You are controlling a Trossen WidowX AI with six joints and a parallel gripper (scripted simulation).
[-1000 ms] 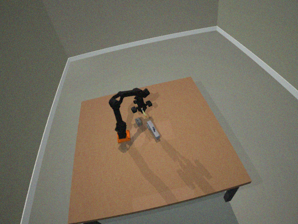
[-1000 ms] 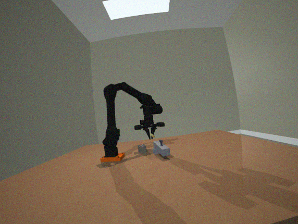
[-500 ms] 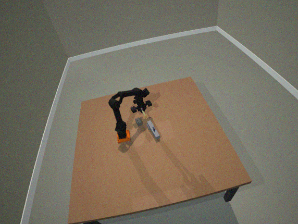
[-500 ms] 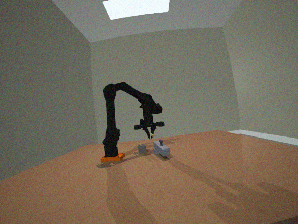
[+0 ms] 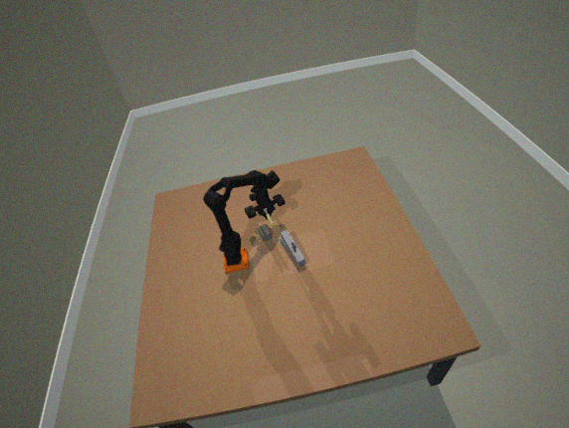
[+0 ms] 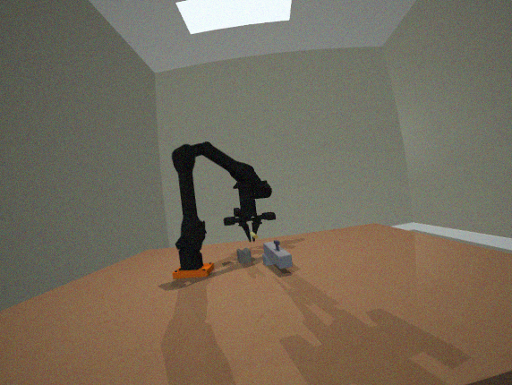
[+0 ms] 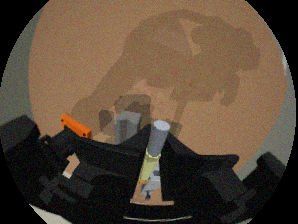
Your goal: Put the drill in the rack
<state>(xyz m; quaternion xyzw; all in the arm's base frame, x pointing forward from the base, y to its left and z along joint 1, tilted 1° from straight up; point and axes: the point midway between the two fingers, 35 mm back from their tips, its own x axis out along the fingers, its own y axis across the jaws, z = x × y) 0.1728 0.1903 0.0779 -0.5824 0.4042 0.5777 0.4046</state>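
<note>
The rack lies 5 cm to the right of my gripper tip, 4 cm below it and 3 cm behind it. From my gripper tip the other things lie so: blue key 21 cm to the right, 11 cm ahead, 1 cm below; light grey-blue block 18 cm to the right, 10 cm ahead, 2 cm below; drill 4 cm to the right, 3 cm above, 1 cm ahead.
</note>
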